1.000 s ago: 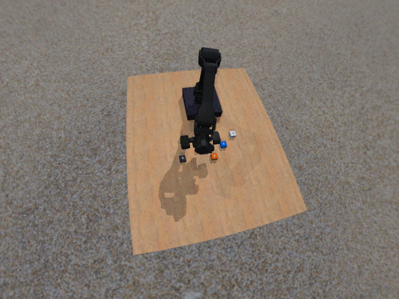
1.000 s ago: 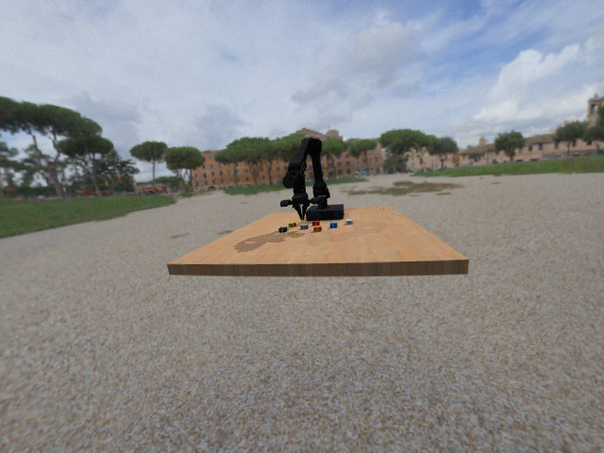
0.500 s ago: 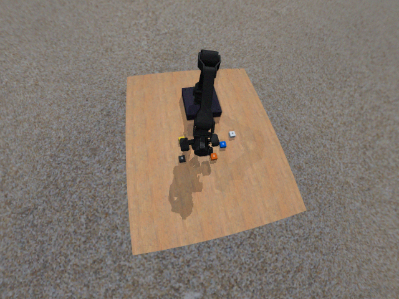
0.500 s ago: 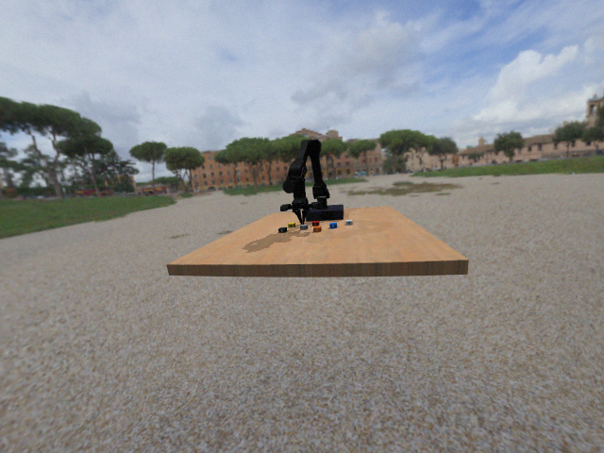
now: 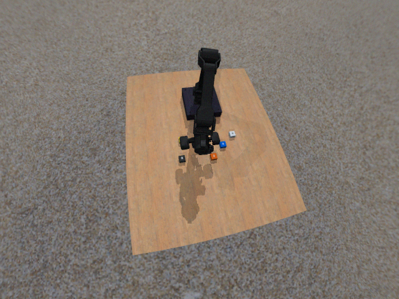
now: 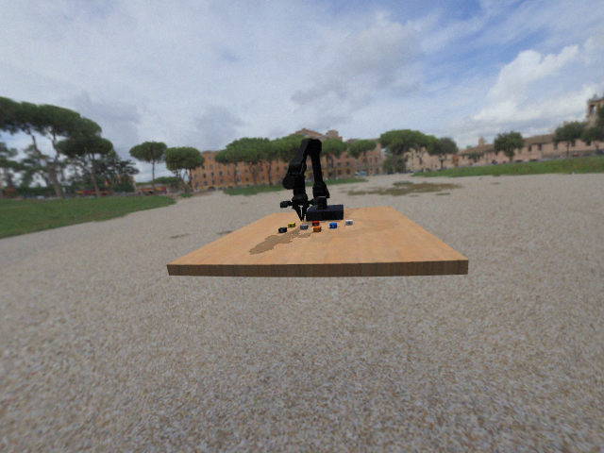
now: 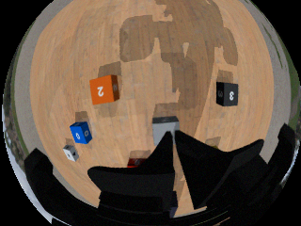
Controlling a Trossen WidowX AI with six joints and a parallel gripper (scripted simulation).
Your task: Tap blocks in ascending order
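The grey block lies 1 cm behind my gripper tip and 3 cm below it. Also, from my gripper tip: black block (5 cm ahead, 9 cm to the right, 3 cm below); then red block (9 cm behind, 4 cm to the left, 3 cm below); then orange block (4 cm ahead, 8 cm to the left, 3 cm below).
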